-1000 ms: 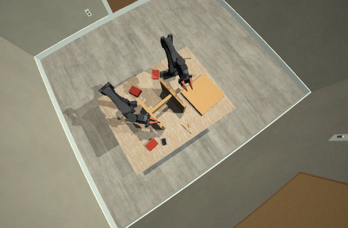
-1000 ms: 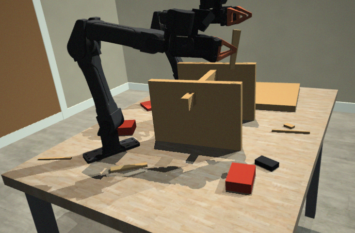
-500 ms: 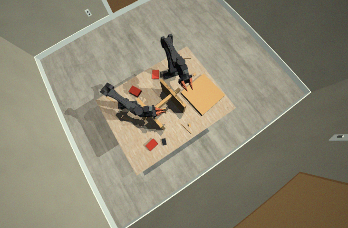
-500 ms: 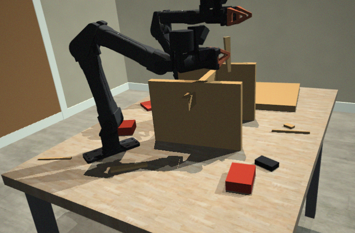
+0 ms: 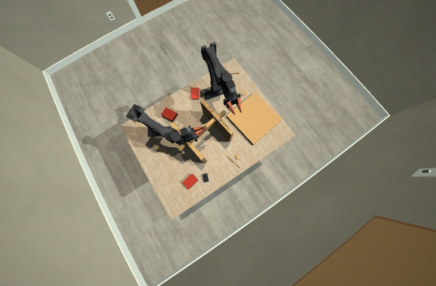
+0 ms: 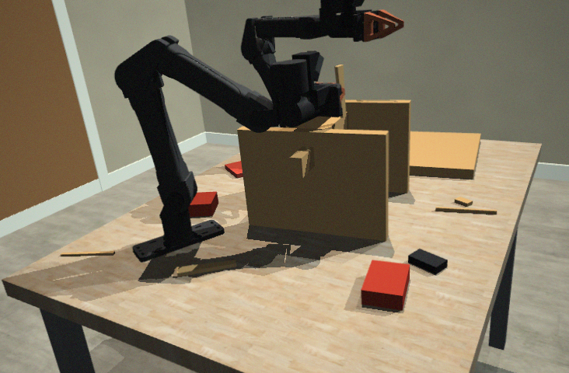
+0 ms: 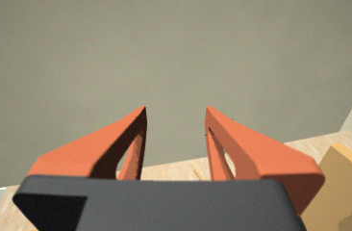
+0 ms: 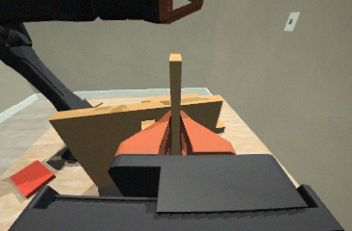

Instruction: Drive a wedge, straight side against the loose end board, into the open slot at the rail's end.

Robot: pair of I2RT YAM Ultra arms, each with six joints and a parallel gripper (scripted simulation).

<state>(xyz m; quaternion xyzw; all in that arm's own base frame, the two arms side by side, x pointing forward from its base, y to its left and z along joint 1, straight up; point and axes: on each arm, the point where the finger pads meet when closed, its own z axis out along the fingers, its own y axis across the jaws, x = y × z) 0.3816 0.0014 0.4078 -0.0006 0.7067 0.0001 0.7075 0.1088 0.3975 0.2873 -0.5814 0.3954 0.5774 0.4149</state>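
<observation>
Right now my right hand is 30 mm past the rail, 10 mm to the left of it and 100 mm above it. Also, from my right hand: flat panel: 90 mm ahead, 410 mm to the left, 270 mm below; black block: 240 mm ahead, 200 mm to the right, 280 mm below.
The rail lies 220 mm below my left hand, 210 mm to the right of it and 100 mm behind it. The rest, counted from my left hand: flat panel 390 mm below, 220 mm to the left, 20 mm ahead; black block 400 mm to the right, 400 mm below, 170 mm ahead.
</observation>
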